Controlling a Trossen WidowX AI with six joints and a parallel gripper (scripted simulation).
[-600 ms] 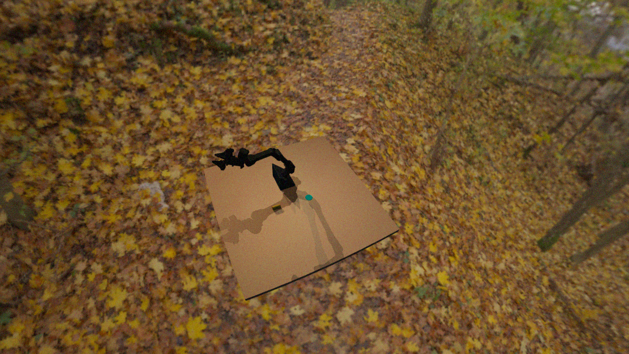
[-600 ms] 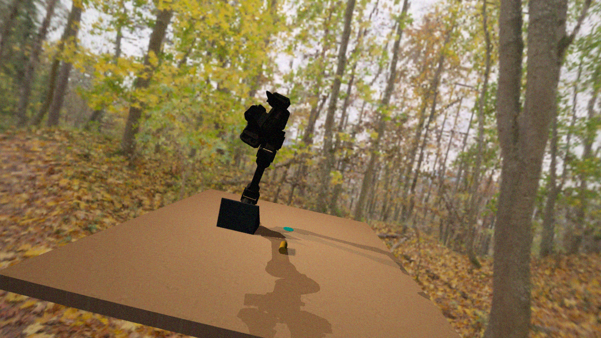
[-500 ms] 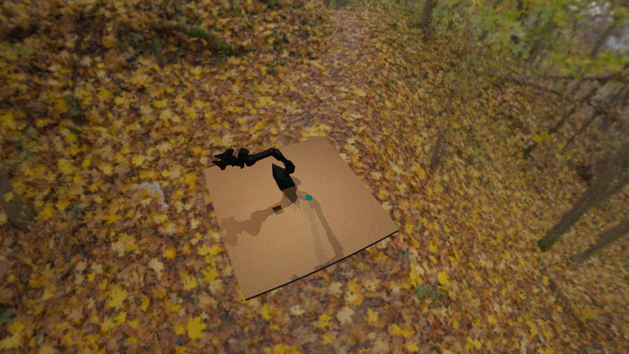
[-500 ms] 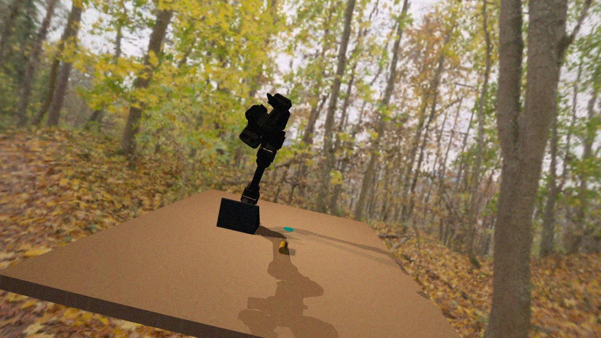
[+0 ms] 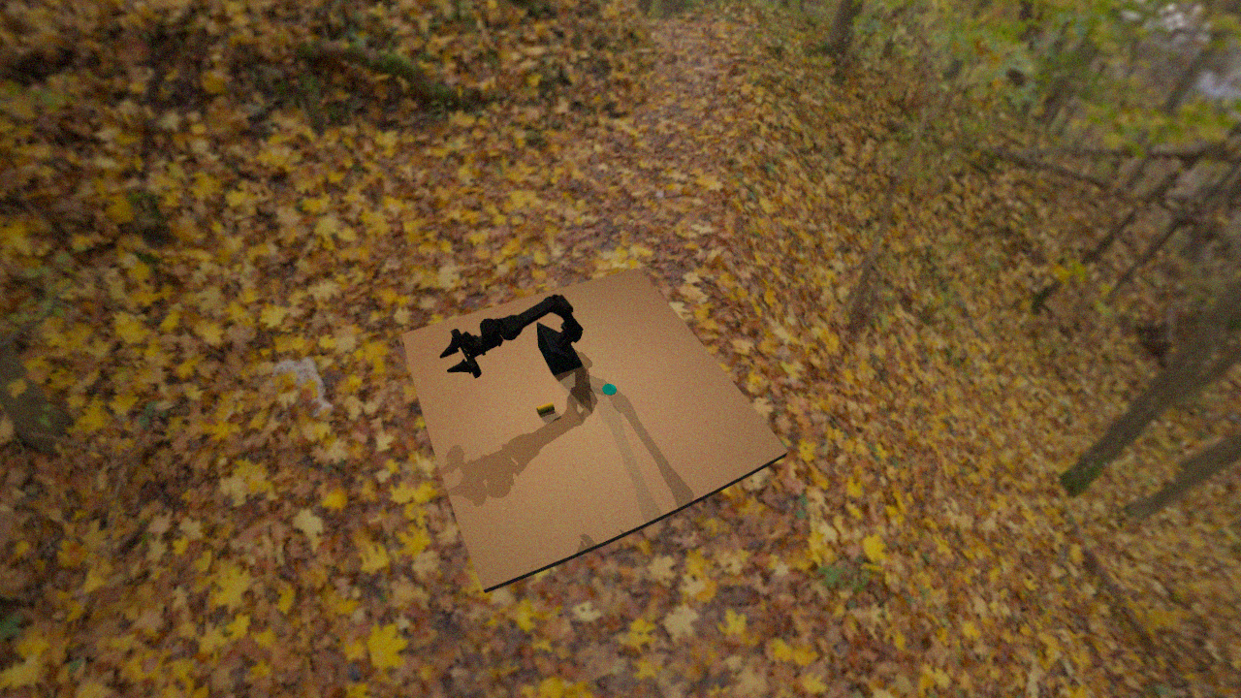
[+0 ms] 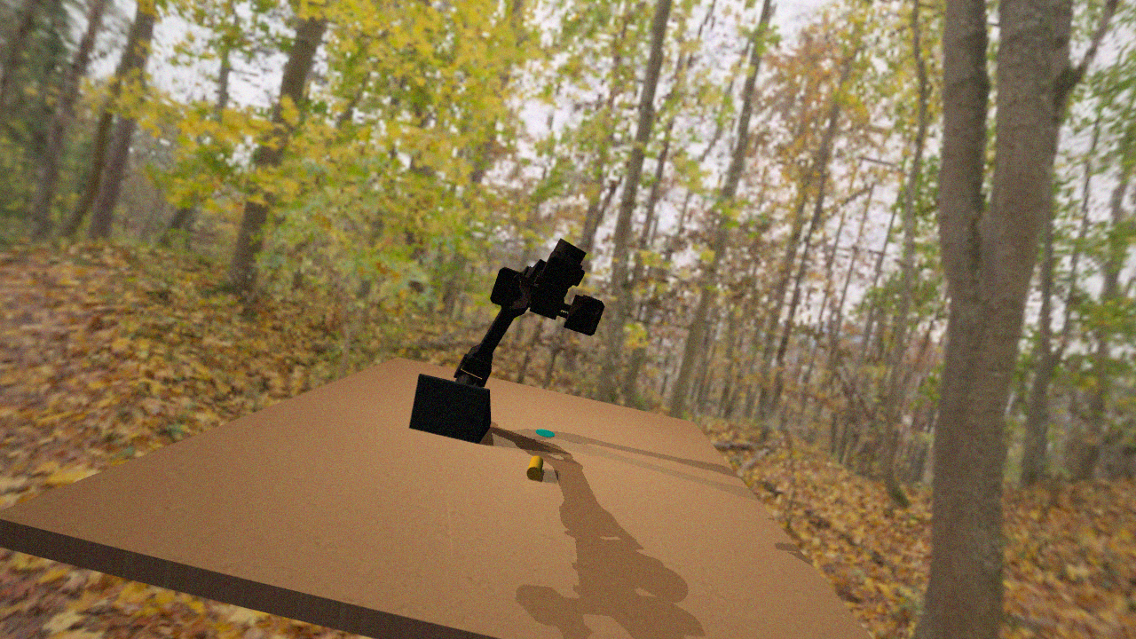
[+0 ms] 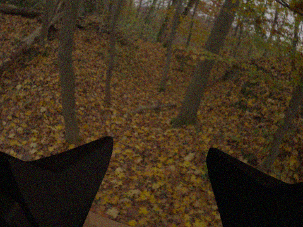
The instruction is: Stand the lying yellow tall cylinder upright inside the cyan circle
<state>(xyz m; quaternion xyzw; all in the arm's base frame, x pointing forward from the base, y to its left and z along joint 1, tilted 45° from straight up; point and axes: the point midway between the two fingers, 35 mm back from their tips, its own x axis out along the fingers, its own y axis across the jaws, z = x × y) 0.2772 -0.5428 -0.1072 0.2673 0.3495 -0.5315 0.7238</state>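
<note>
Right now the yellow tall cylinder is 1 cm behind my gripper tip, 35 cm to the left of it and 40 cm below it. From my gripper tip the other things lie so: cyan circle (3 cm behind, 64 cm to the left, 41 cm below).
</note>
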